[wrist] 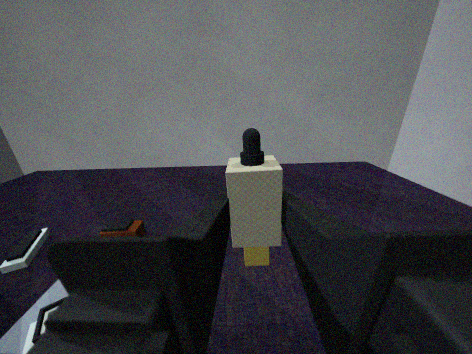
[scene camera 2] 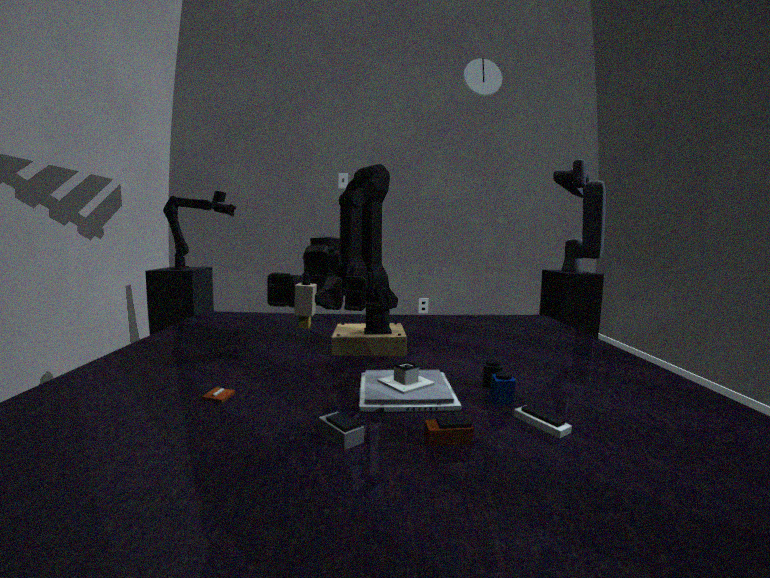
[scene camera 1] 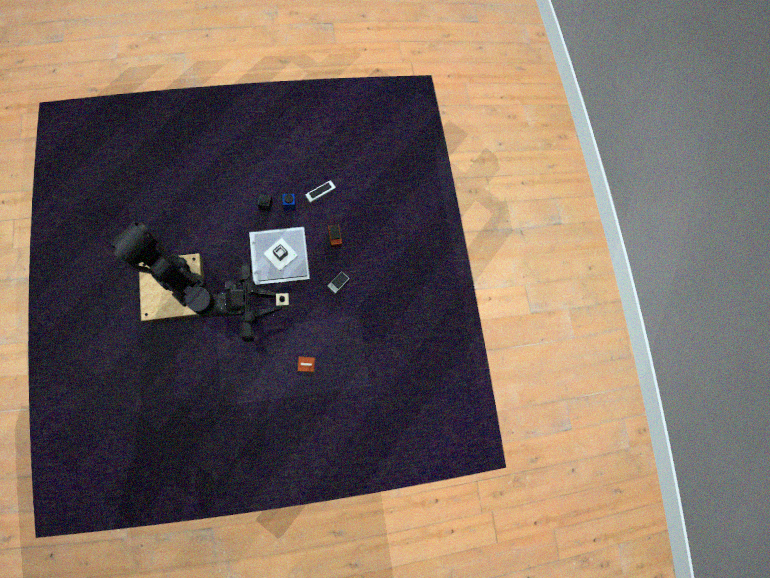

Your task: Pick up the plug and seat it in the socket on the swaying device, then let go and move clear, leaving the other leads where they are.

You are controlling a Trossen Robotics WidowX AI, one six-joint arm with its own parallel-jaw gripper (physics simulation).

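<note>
The cream plug (scene camera 1: 282, 299) (scene camera 2: 305, 299) (wrist: 255, 207) is upright, with a black stub on top and a yellow tip pointing down. My gripper (scene camera 1: 281, 299) (scene camera 2: 305, 301) (wrist: 254, 198) is shut on it and holds it in the air, well above the dark mat. The socket (scene camera 1: 279, 251) (scene camera 2: 406, 373) is a small grey block with a square opening, on a white diamond-shaped plate on the swaying device (scene camera 1: 296, 237) (scene camera 2: 371, 395). The plug is beside the device in scene camera 1's view, not over the socket. In the wrist view part of the socket (wrist: 39, 322) shows at the lower left, partly behind a finger.
A black block (scene camera 1: 264, 201) (scene camera 2: 491, 373), a blue block (scene camera 1: 288, 200) (scene camera 2: 502, 389), a white bar (scene camera 1: 320, 191) (scene camera 2: 542, 421), an orange block (scene camera 1: 335, 235) (scene camera 2: 449, 431) and a grey block (scene camera 1: 338, 282) (scene camera 2: 348, 433) lie around the device. A flat orange piece (scene camera 1: 306, 364) (scene camera 2: 218, 394) lies apart.
</note>
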